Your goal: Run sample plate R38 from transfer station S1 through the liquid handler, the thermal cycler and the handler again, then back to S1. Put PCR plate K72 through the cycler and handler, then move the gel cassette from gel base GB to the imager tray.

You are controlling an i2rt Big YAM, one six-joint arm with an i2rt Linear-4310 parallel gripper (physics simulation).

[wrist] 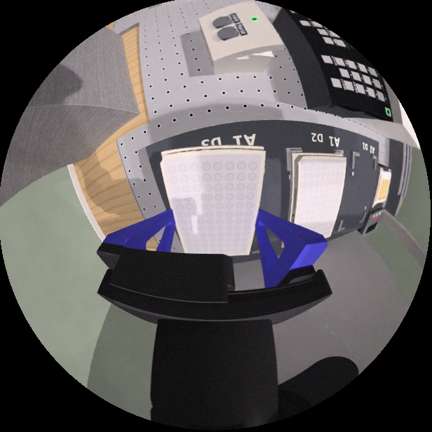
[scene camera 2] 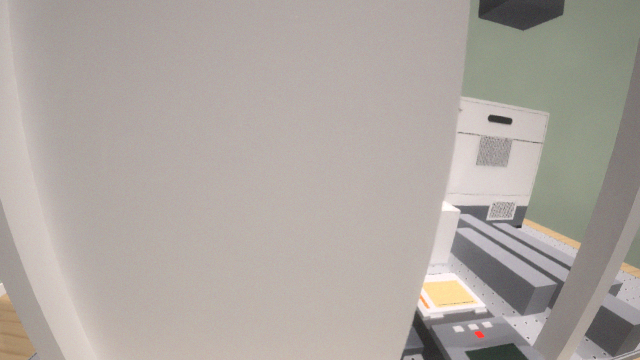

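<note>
My gripper [wrist: 214, 213] has its blue fingers shut on the two sides of a white well plate [wrist: 215, 185]. The plate is level over the D3 position of the dark handler deck [wrist: 276, 175]; whether it touches the deck cannot be told. Its label does not show. Another white plate [wrist: 322, 192] sits at D2. D1, further right, holds no plate. The gel cassette [scene camera 2: 450, 294] [wrist: 383, 186], white with a yellow gel, lies on its base beyond the deck. The gripper and held plate do not show in scene camera 2.
A pale panel [scene camera 2: 240, 175] hides most of scene camera 2. Grey bars [scene camera 2: 505, 265] and a white cabinet [scene camera 2: 515, 170] stand behind the cassette. In the wrist view are a two-button box [wrist: 245, 42], a black key panel [wrist: 325, 50] and a grey metal body [wrist: 65, 115] at left.
</note>
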